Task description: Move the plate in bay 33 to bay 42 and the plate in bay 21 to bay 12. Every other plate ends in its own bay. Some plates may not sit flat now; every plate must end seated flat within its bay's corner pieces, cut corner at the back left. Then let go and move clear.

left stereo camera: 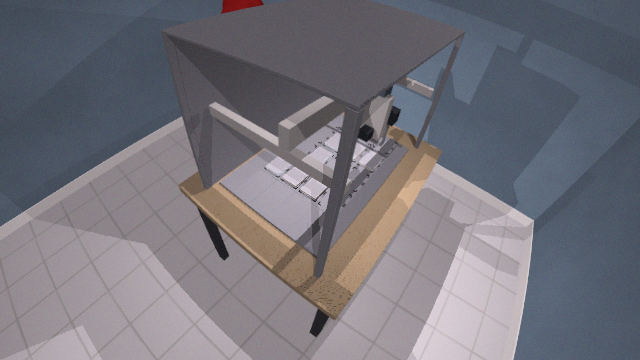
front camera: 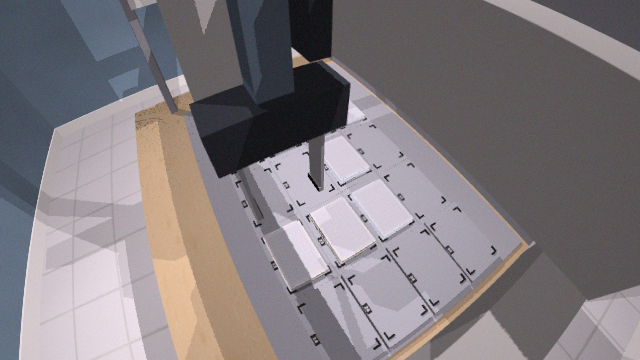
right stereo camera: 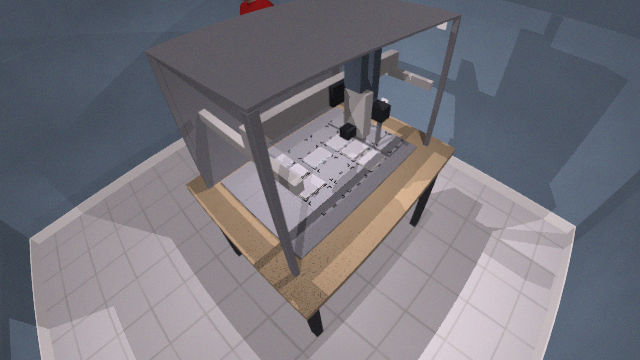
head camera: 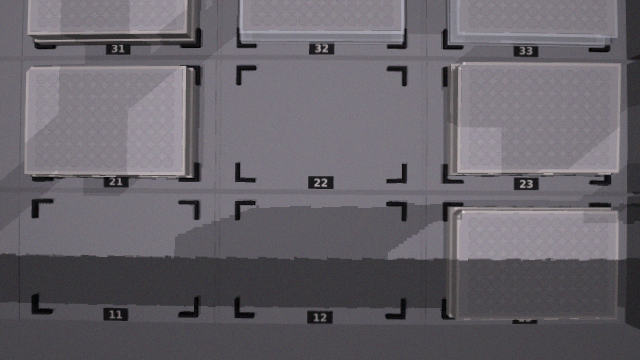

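Seen in the pictures: gripper, between the fingertips: (front camera: 286, 196) (right stereo camera: 367, 137); robot's base, origin of its link: (right stereo camera: 323, 214) (head camera: 38, 308).
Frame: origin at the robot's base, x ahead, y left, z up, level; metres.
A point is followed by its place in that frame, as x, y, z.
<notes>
The bay 33 plate (front camera: 382, 207) @[0.396, 0.255, 0.014] (head camera: 532, 20) @[0.387, 0.228, 0.014] is pale, in its bay. The bay 21 plate (head camera: 105, 120) @[0.065, 0.150, 0.014] is in its bay, cut corner back left; in the front view the hand hides it. Bay 12 (head camera: 320, 235) @[0.228, 0.062, 0.000] and bay 42 (front camera: 378, 145) @[0.233, 0.373, 0.000] are empty. My gripper (front camera: 288, 202) @[0.358, 0.060, 0.157] hangs above the deck, jaws wide apart with no plate between them; in the right stereo view its dark hand (right stereo camera: 380, 111) is high. Other plates stand in bay 13 (front camera: 299, 252) @[0.397, 0.052, 0.014] (head camera: 535, 265) @[0.390, 0.043, 0.014], bay 23 (front camera: 342, 230) @[0.398, 0.150, 0.016] (head camera: 537, 117) @[0.389, 0.154, 0.016], bay 32 (front camera: 346, 159) @[0.242, 0.262, 0.015] (head camera: 322, 15) @[0.228, 0.229, 0.014] and bay 31 (head camera: 110, 17) @[0.067, 0.228, 0.014]. Slight tilts cannot be told.
Bay 22 (head camera: 320, 125) @[0.227, 0.149, 0.000] and bay 11 (head camera: 115, 235) @[0.064, 0.061, 0.000] hold no plate. Part of another plate (front camera: 356, 113) @[0.108, 0.387, 0.014] shows behind the hand. A pale arm (right stereo camera: 357, 112) @[0.209, 0.014, 0.387] with a small black block (right stereo camera: 347, 131) @[0.157, 0.016, 0.330] is beside my gripper. Enclosure posts (left stereo camera: 340, 190) @[-0.268, -0.115, 0.486] (right stereo camera: 272, 195) @[-0.264, -0.116, 0.465] stand at the table's corners.
</notes>
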